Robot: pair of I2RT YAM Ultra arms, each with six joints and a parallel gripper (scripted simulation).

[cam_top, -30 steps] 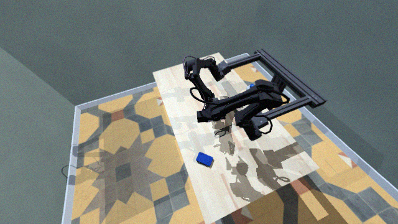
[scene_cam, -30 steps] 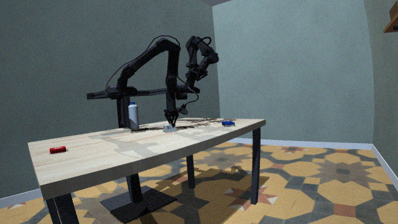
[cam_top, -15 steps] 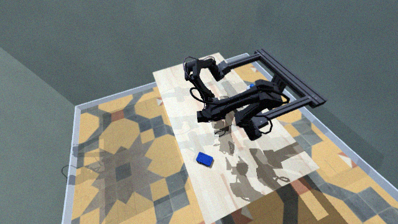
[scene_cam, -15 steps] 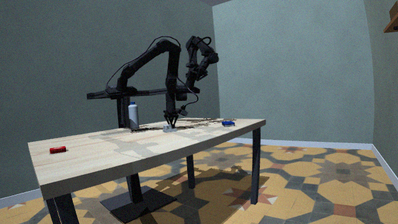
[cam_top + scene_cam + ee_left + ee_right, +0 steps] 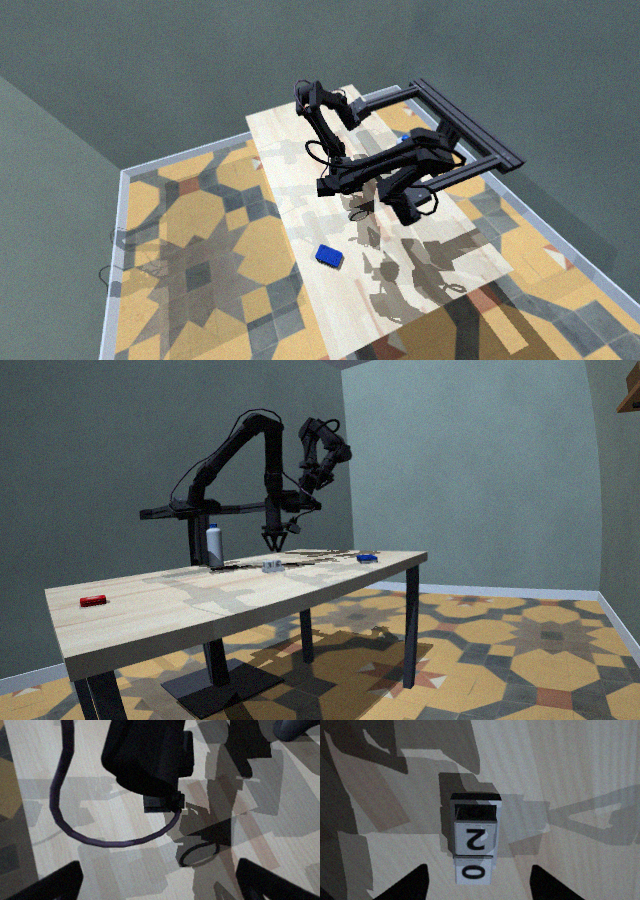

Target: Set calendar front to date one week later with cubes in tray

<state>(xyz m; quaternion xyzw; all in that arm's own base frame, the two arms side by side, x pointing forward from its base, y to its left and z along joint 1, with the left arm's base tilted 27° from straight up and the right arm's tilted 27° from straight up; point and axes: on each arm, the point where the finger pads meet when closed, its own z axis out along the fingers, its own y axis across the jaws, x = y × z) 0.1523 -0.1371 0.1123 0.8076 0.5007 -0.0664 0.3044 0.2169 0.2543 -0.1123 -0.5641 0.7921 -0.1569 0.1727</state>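
Note:
My right hand is 7 cm above the calendar tray, 1 cm to the left of it and 1 cm past it. The rest, counted from my right hand: white bottle (39 cm behind, 6 cm to the right, 1 cm above); then red object (71 cm to the right, 7 cm below, 2 cm ahead); then blue block (33 cm to the left, 18 cm ahead, 7 cm below).

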